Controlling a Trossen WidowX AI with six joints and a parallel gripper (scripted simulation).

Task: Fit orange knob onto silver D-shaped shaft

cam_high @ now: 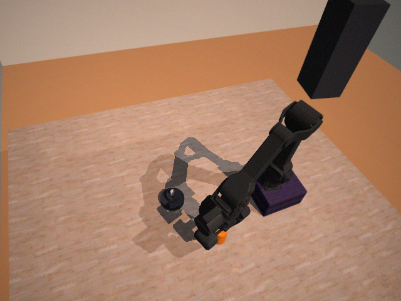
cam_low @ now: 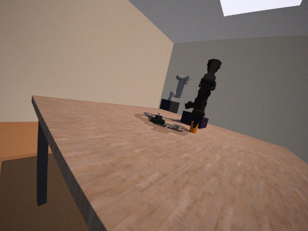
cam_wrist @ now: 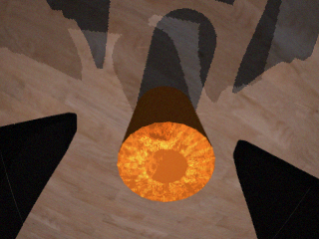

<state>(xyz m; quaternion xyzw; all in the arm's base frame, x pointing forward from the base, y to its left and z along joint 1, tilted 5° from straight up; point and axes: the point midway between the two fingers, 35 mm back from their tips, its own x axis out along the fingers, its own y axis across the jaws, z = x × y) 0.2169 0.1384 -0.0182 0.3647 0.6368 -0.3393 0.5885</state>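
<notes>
Now: the orange knob 10 mm above my gripper tip. Also, from my gripper tip: round pedestal: 170 mm to the right, 120 mm ahead.
</notes>
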